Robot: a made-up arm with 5 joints. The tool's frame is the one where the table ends. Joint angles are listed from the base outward.
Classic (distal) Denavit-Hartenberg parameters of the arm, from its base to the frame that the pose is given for. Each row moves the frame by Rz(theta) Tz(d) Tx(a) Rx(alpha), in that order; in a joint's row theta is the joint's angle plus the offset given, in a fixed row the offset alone. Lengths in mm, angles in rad.
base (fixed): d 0, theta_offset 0.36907, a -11.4, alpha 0
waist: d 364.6, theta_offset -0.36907, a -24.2, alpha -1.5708
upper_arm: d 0, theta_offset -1.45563, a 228, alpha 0
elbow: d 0, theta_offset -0.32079, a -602.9, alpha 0
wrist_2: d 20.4, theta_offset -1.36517, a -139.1, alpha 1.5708
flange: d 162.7, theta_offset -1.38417, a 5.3, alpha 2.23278
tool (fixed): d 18.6, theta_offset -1.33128, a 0, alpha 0
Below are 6 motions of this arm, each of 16 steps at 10 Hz.
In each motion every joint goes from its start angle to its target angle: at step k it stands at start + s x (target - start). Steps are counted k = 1, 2, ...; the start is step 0. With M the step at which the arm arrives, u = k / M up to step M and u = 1 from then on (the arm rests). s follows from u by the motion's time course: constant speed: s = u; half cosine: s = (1 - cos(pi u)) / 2; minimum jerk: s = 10 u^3 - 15 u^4 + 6 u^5.
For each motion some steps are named. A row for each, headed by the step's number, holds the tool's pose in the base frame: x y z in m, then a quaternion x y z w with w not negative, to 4 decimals.
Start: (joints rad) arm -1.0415 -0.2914 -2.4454 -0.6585 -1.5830
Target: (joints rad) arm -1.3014 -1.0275 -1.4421 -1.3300 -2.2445
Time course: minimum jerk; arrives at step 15
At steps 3, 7, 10, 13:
3: -0.0435 0.1237 1.2817 -0.2420 0.8670 0.0689 0.4301
7: -0.0340 0.1370 1.2158 -0.1195 0.8638 -0.0636 0.4854
10: -0.0208 0.1394 1.1347 -0.0078 0.8278 -0.1828 0.5304
13: -0.0127 0.1355 1.0839 0.0499 0.7957 -0.2445 0.5520

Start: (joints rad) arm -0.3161 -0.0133 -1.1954 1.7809 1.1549
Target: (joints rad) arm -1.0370 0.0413 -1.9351 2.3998 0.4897
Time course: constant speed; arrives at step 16
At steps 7, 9, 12, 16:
7: 0.5124 -0.3804 0.4741 0.4823 -0.3250 0.5386 0.6096
9: 0.4727 -0.4223 0.5243 0.4788 -0.3471 0.5362 0.6023
12: 0.4019 -0.4712 0.5978 0.4701 -0.3790 0.5342 0.5916
16: 0.2943 -0.5062 0.6902 0.4528 -0.4186 0.5346 0.5779

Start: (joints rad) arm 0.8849 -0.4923 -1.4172 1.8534 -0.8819
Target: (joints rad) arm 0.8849 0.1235 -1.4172 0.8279 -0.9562
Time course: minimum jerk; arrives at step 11
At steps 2, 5, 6, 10, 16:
2: 0.3409 0.4661 0.7372 -0.3098 -0.2740 -0.5660 0.7132
5: 0.4186 0.5617 0.6496 -0.2362 -0.2803 -0.5857 0.7229
6: 0.4475 0.5973 0.6030 -0.2021 -0.2832 -0.5936 0.7256
10: 0.4976 0.6591 0.4789 -0.1189 -0.2903 -0.6102 0.7275
16: 0.4981 0.6598 0.4768 -0.1176 -0.2904 -0.6104 0.7275

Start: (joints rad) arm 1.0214 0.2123 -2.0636 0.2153 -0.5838
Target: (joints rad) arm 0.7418 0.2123 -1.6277 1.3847 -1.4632
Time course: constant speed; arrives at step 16
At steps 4, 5, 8, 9, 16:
4: 0.4356 0.6643 0.8981 0.2378 -0.1960 -0.6968 0.6477
5: 0.4551 0.6684 0.8627 0.1956 -0.2283 -0.6859 0.6627
8: 0.5055 0.6658 0.7517 0.0654 -0.3059 -0.6342 0.7071
9: 0.5190 0.6602 0.7139 0.0216 -0.3247 -0.6112 0.7215
16: 0.5601 0.5635 0.4641 -0.2637 -0.3461 -0.3908 0.8111

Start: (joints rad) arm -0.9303 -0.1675 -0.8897 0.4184 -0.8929
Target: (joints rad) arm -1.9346 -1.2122 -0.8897 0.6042 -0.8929
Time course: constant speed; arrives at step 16
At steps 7, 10, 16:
7: 0.1487 -0.6559 0.7039 0.1700 0.2324 0.8973 0.3346
10: 0.0229 -0.5979 0.8257 0.1560 0.2836 0.8419 0.4317
16: -0.1222 -0.3699 1.0159 0.1591 0.3912 0.6874 0.5909

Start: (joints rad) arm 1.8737 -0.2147 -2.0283 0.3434 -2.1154
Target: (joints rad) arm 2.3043 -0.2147 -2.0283 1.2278 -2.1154
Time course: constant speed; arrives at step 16
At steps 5, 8, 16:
5: -0.2475 0.4173 1.2020 0.7326 -0.3426 -0.0084 0.5881
8: -0.2917 0.4162 1.1762 0.7003 -0.3347 0.0684 0.6267
16: -0.3989 0.3730 1.0936 0.5942 -0.3196 0.2815 0.6823

